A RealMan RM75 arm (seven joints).
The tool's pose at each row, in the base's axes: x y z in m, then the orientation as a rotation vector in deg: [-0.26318 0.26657 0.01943 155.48 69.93 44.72]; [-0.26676 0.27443 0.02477 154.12 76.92 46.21]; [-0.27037 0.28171 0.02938 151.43 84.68 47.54]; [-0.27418 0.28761 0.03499 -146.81 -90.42 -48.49]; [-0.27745 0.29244 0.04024 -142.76 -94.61 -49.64]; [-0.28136 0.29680 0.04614 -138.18 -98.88 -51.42]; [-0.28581 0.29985 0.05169 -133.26 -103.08 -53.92]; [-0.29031 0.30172 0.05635 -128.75 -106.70 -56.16]
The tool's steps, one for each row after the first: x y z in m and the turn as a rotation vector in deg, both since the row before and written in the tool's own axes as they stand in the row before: [0.00588 -0.00643 -0.00521 2.54 2.02 -3.76]; [0.00570 -0.00609 -0.00421 2.22 1.91 -4.60]; [0.00558 -0.00490 -0.00507 1.52 1.77 -4.22]; [0.00522 -0.00372 -0.00452 1.03 1.69 -3.31]; [0.00529 -0.00365 -0.00527 0.83 2.12 -3.57]; [0.00430 -0.00346 -0.00543 0.44 2.47 -3.75]; [0.00328 -0.00316 -0.00497 0.32 2.21 -3.37]
